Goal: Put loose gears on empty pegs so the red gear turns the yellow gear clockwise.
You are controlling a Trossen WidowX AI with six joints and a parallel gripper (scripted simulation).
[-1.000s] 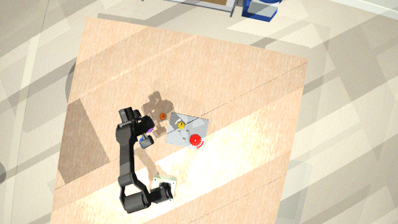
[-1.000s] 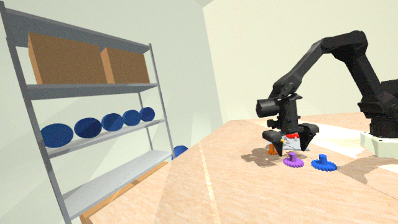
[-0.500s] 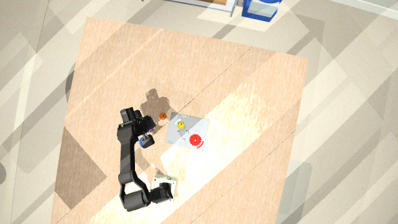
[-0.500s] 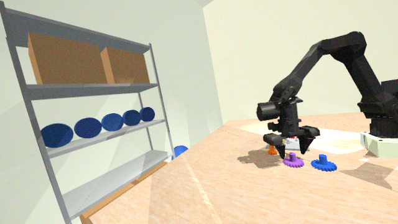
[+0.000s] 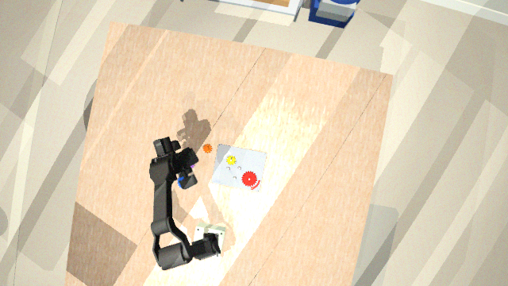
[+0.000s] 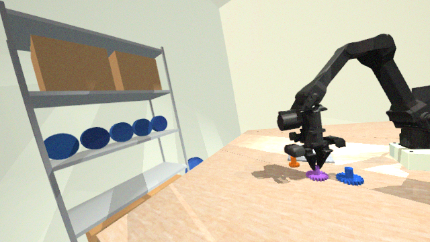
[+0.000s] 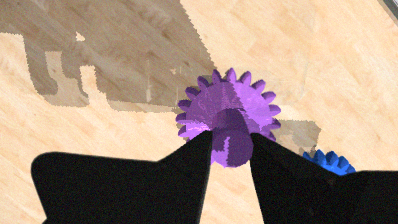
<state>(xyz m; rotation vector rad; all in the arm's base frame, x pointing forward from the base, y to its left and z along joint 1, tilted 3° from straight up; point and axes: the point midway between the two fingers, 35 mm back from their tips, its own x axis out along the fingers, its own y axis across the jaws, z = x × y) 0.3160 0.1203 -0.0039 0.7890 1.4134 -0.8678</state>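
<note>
Right now my gripper tip is 1 cm past the grey board, 22 cm to the left of it and 2 cm above it. From my gripper tip the other things lie so: purple gear (1 cm below); then blue gear (8 cm behind, 1 cm to the left, 1 cm below); then orange gear (6 cm ahead, 8 cm to the right, 1 cm below).
</note>
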